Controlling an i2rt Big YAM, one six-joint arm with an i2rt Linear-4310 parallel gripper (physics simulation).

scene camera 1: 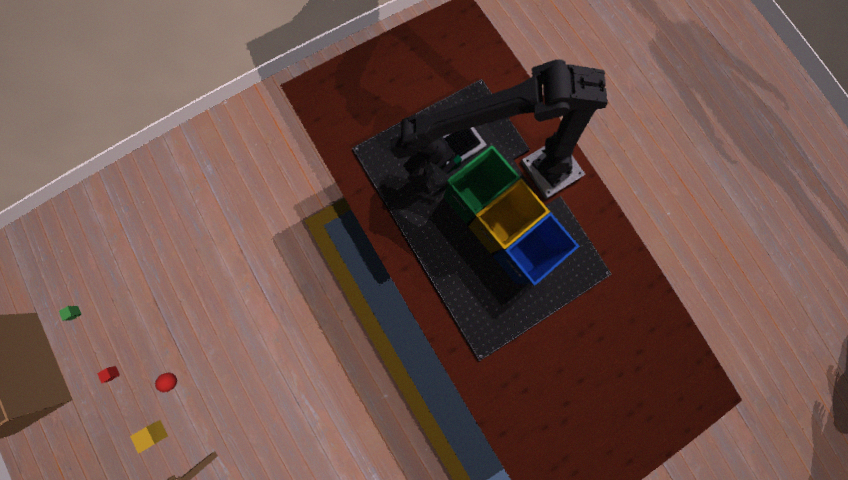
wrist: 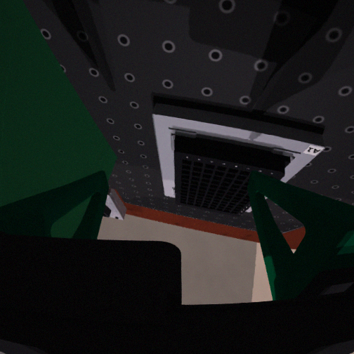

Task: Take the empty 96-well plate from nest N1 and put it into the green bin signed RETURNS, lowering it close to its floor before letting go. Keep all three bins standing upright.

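Pixels of known places: gripper, between the fingertips: (scene camera 1: 450,156); arm's base, origin of its link: (scene camera 1: 551,168).
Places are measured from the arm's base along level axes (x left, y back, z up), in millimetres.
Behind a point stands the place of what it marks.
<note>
The black 96-well plate (scene camera 1: 462,142) {z 12, x -268, y -191 mm} (wrist: 215,187) sits in a white-framed nest (scene camera 1: 480,137) {z 0, x -245, y -123 mm} (wrist: 162,150) on the dark perforated board. The nest has a small tag reading A1; no N1 label is readable. The green bin (scene camera 1: 484,178) {z -10, x -123, y -209 mm} (wrist: 45,95) stands upright beside the nest; its wall fills the left of the wrist view, and its RETURNS sign is not readable. My gripper (wrist: 177,178) is open and empty, above and short of the plate. In the wrist view its right green finger overlaps the plate's right edge. In the scene view the arm and wrist partly hide it.
The yellow bin (scene camera 1: 512,214) {z -10, x 36, y -218 mm} and blue bin (scene camera 1: 542,248) {z -10, x 191, y -216 mm} stand upright in a row with the green bin on the perforated board (scene camera 1: 476,330) {z -12, x 252, y -571 mm}. The arm's base plate (scene camera 1: 550,187) {z -2, x 50, y -50 mm} is near the green and yellow bins. A small white object (wrist: 116,205) shows behind the left finger.
</note>
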